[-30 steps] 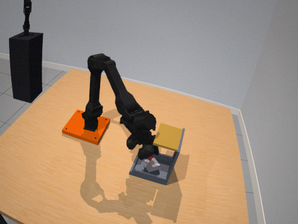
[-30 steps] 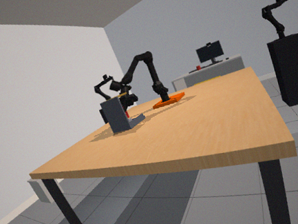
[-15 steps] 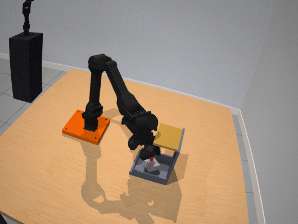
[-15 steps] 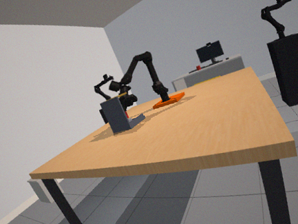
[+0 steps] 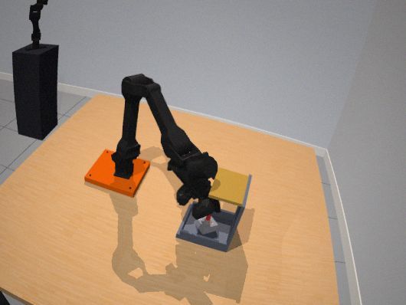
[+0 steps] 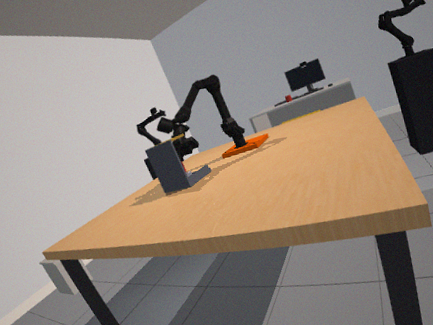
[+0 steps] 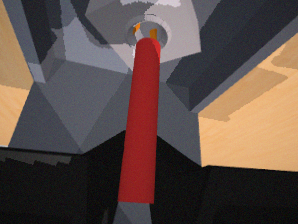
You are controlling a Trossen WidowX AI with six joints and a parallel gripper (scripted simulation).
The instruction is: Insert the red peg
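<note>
The back wall is 6 cm ahead of my gripper tip, 1 cm to the right of it and 1 cm above it. Also, from my gripper tip: red peg 3 cm behind, 1 cm below; then yellow roof 11 cm above, 1 cm to the right, 1 cm ahead.
</note>
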